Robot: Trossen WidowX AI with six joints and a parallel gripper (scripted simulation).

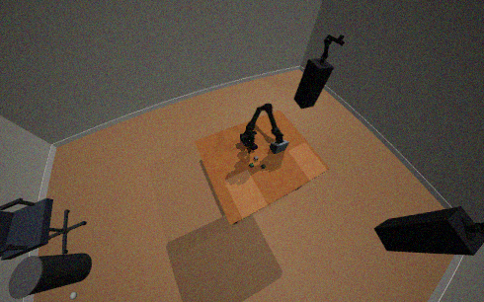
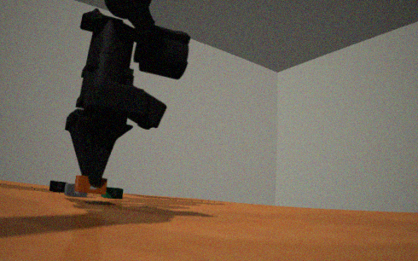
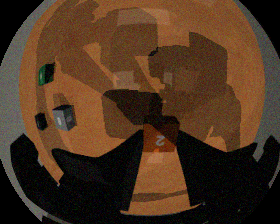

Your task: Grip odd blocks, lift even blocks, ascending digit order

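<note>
Right now the orange block is right at my gripper tip. From my gripper tip the other things lie so: green block (50 mm ahead, 200 mm to the left, 10 mm below); black block (50 mm behind, 240 mm to the left, 10 mm below); grey block (20 mm behind, 140 mm to the left, 10 mm below).
</note>
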